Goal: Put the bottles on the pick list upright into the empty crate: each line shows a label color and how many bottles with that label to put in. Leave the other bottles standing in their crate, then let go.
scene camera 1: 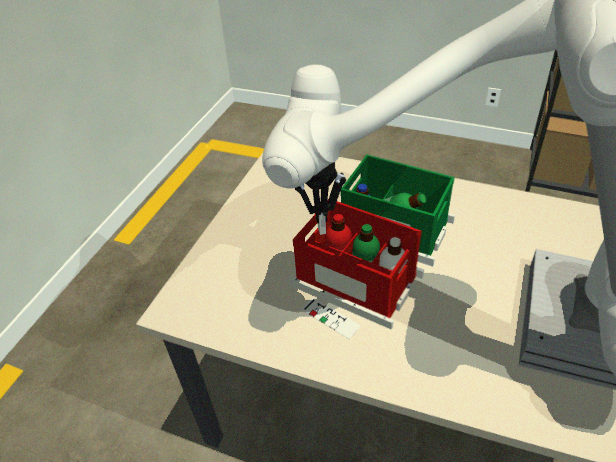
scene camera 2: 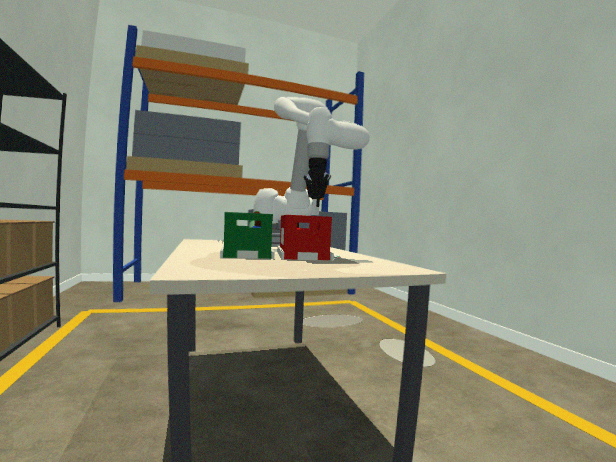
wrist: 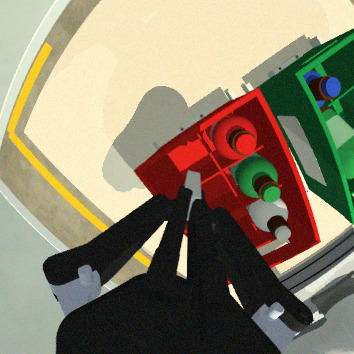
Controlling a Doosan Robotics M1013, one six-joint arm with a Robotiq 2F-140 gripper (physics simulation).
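Where they show: gripper, fingertip midpoint: (scene camera 1: pixel 321 230) (scene camera 2: pixel 315 215) (wrist: pixel 191 180); arm's base at its link origin: (wrist: pixel 335 293).
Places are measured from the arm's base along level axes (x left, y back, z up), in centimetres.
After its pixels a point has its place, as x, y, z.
Observation:
The pick list (scene camera 1: pixel 345 327) {24.8, -60.0, -7.5} on the table shows red 1, green 2, white 1. The red crate (scene camera 1: pixel 380 287) {19.2, -53.2, 5.3} (scene camera 2: pixel 306 242) {6.8, -77.0, -0.8} (wrist: pixel 277 145) {-0.4, -68.4, 8.4} holds an upright red bottle (scene camera 1: pixel 338 235) {5.5, -70.2, 4.3} (wrist: pixel 225 132) {3.9, -73.4, 4.6}, green bottle (scene camera 1: pixel 366 246) {6.4, -61.8, 4.2} (wrist: pixel 252 172) {4.2, -65.3, 4.3} and white bottle (scene camera 1: pixel 391 258) {8.1, -54.2, 4.4} (wrist: pixel 265 215) {6.5, -56.6, 4.5} in one row. The green crate (scene camera 1: pixel 425 230) {-5.9, -49.4, 3.9} (scene camera 2: pixel 247 245) {-16.2, -74.5, -2.8} (wrist: pixel 285 95) {-6.8, -72.2, 4.6} holds a blue-capped bottle (scene camera 1: pixel 362 188) {-11.1, -69.9, 8.4} (wrist: pixel 330 87) {-11.2, -70.3, 8.6} and a green bottle (scene camera 1: pixel 404 200) {-9.6, -57.0, 9.3} (wrist: pixel 341 131) {-11.4, -62.6, 6.4} lying tipped. My gripper (scene camera 1: pixel 322 225) {11.3, -72.3, 10.3} (scene camera 2: pixel 317 202) (wrist: pixel 191 180) {11.3, -72.3, 10.3} is shut and empty, pointing down at about rim height over the red crate, beside the red bottle in scene camera 1.
Both crates stand side by side on the table (scene camera 1: pixel 225 300) {29.4, -93.4, -7.7} (scene camera 2: pixel 300 280) {-4.5, -115.6, -8.3}, with low light-coloured strips around their bases. The arm's grey base plate (scene camera 1: pixel 540 300) {3.4, -16.4, 0.2} is at the right in scene camera 1. A blue and orange rack (scene camera 2: pixel 122 200) stands behind the table.

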